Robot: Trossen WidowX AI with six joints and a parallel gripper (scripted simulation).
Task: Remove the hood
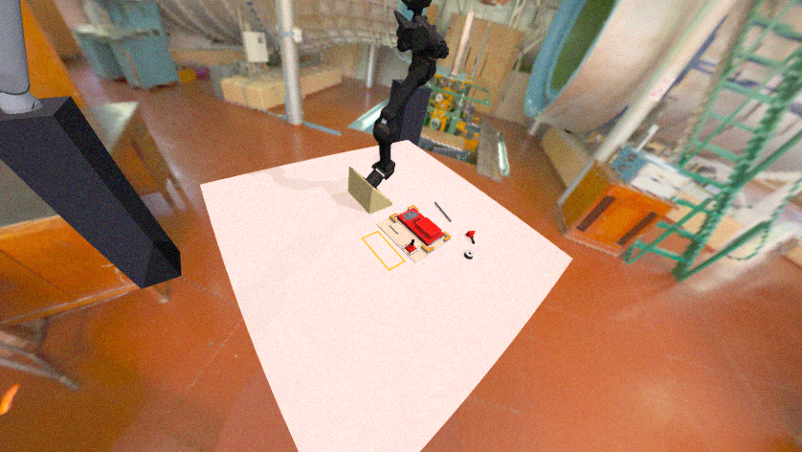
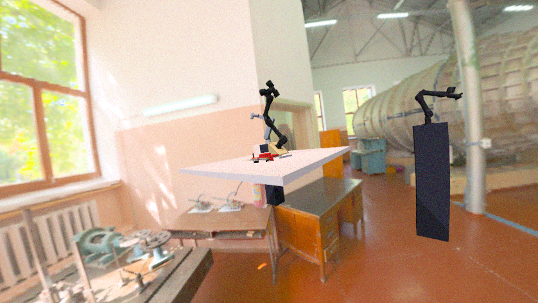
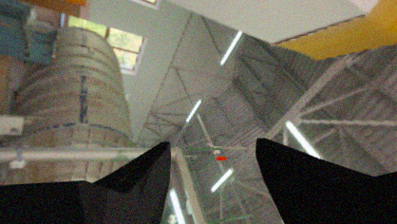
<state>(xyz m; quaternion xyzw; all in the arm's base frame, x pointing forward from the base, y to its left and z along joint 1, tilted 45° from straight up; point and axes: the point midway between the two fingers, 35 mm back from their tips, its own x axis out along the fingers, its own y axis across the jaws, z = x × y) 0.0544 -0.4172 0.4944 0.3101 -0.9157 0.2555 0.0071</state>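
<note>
The red hood is 35 cm ahead of my gripper tip, 8 cm to the left of it and 71 cm below it. The rest, counted from my gripper tip: thin grey rod (27 cm ahead, 25 cm to the left, 74 cm below); white wheel (54 cm ahead, 17 cm to the left, 74 cm below).
</note>
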